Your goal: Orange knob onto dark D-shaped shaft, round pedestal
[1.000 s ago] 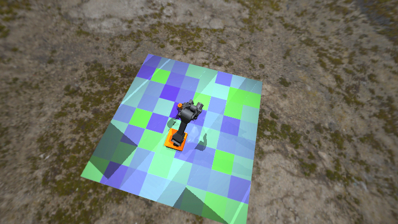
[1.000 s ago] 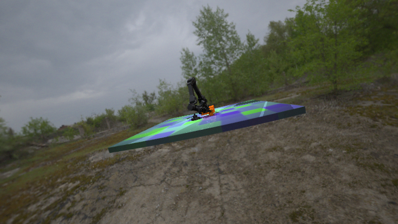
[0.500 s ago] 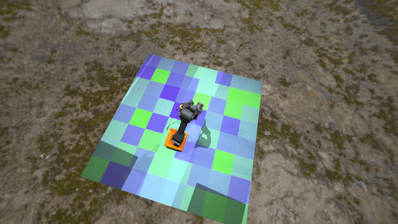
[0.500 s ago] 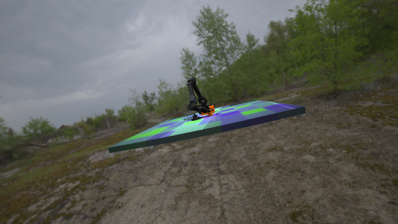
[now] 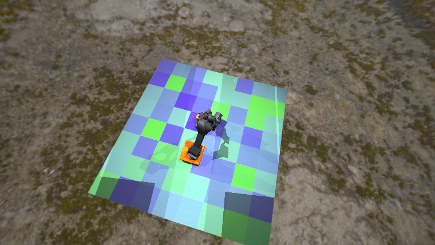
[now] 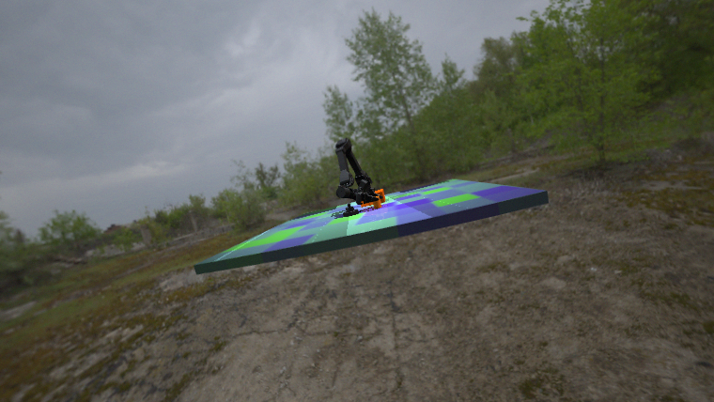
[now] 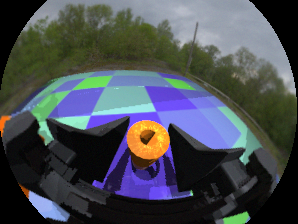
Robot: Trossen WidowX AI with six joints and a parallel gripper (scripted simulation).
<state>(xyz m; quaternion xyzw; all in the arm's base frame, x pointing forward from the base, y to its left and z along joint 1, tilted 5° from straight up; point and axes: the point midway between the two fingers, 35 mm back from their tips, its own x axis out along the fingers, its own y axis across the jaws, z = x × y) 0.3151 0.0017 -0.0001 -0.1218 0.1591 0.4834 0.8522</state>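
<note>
Now: gripper tip 10 mm past the orange knob, 20 mm to the left of it and 20 mm above it. From my gripper tip the other things lie so: round pedestal: 10 mm behind, 170 mm to the right, 20 mm below.
</note>
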